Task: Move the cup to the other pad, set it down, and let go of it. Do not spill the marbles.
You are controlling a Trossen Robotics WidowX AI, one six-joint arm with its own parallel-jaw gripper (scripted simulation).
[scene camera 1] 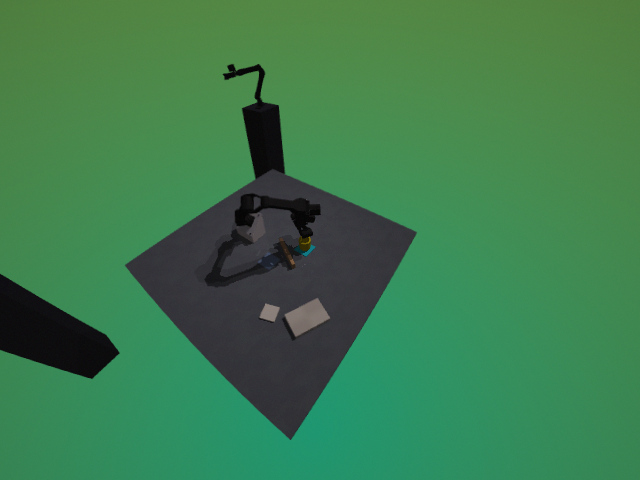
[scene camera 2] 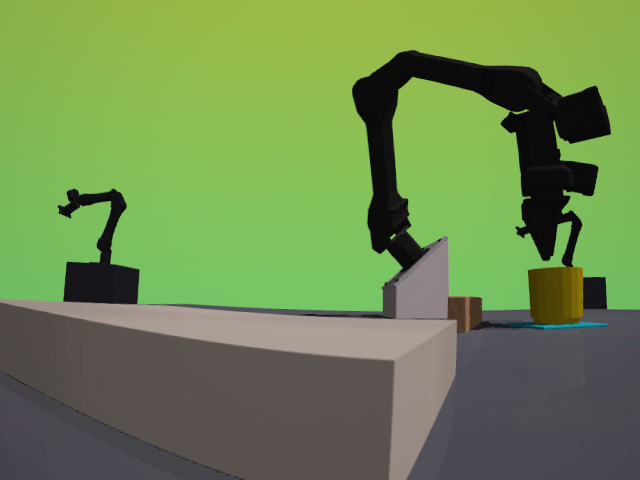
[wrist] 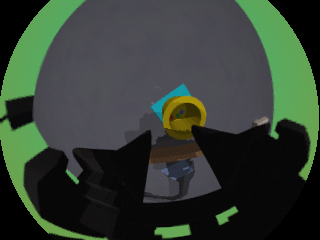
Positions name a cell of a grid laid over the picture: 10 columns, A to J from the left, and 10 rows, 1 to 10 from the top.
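Note:
Open and holding nothing, the gripper (scene camera 2: I6) (wrist: F6) is visible in both scene camera 2 and the wrist view. The same views show a yellow cup (scene camera 2: I7) (wrist: G5), and they show a wooden bar (scene camera 2: H7) (wrist: F7) too.

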